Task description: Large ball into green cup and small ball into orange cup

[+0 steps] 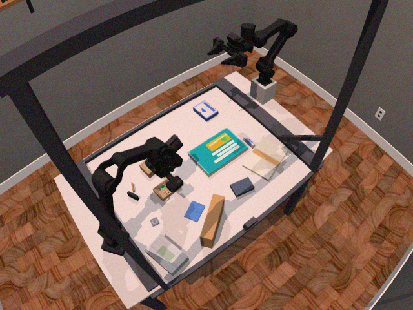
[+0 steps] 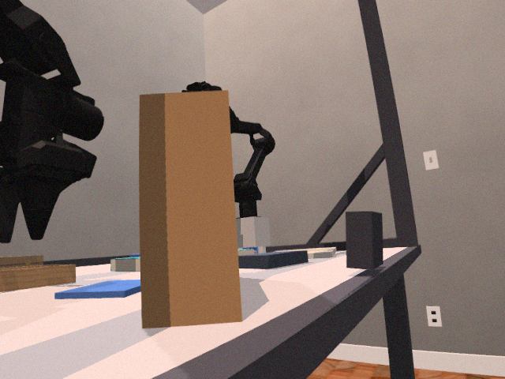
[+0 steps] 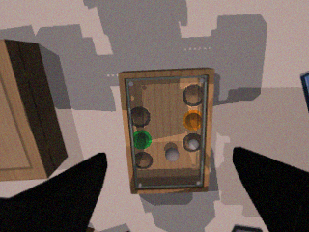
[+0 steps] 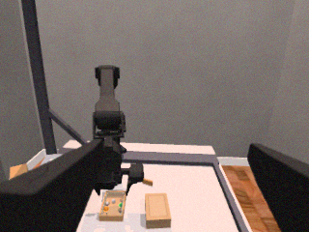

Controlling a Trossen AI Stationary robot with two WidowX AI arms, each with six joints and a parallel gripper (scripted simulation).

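Now: left hand 8 cm above the covered wooden puzzle. Also, from my left hand: tan carton: 27 cm behind, 2 cm to the left, 3 cm below; then dark box: 25 cm behind, 21 cm to the right, 8 cm below.
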